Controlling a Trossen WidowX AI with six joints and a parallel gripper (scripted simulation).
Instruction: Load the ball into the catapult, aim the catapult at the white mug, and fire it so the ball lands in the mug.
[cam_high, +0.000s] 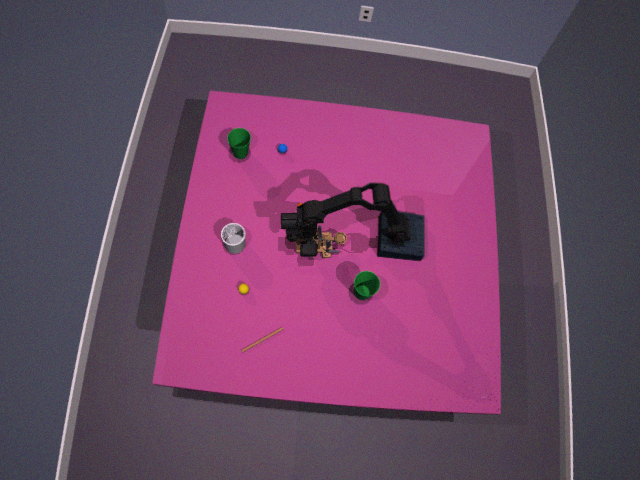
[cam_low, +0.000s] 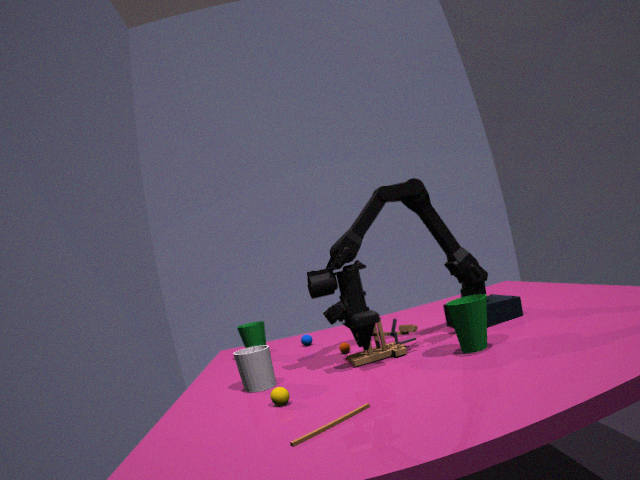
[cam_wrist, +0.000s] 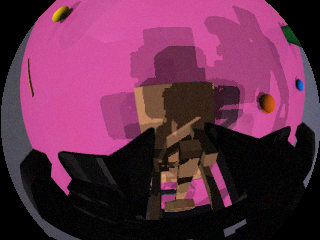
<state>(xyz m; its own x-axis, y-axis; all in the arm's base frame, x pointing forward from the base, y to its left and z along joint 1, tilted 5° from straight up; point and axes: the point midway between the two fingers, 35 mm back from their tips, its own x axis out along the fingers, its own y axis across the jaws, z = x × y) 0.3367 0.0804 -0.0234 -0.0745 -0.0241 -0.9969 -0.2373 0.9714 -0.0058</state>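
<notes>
Right now the orange ball is 14 cm to the right of my gripper tip, 5 cm ahead of it and 2 cm below it. Also, from my gripper tip: yellow ball (24 cm to the left, 19 cm ahead, 1 cm below); white mug (27 cm ahead, 6 cm to the left, 1 cm below); wooden catapult (7 cm behind, 2 cm above).
</notes>
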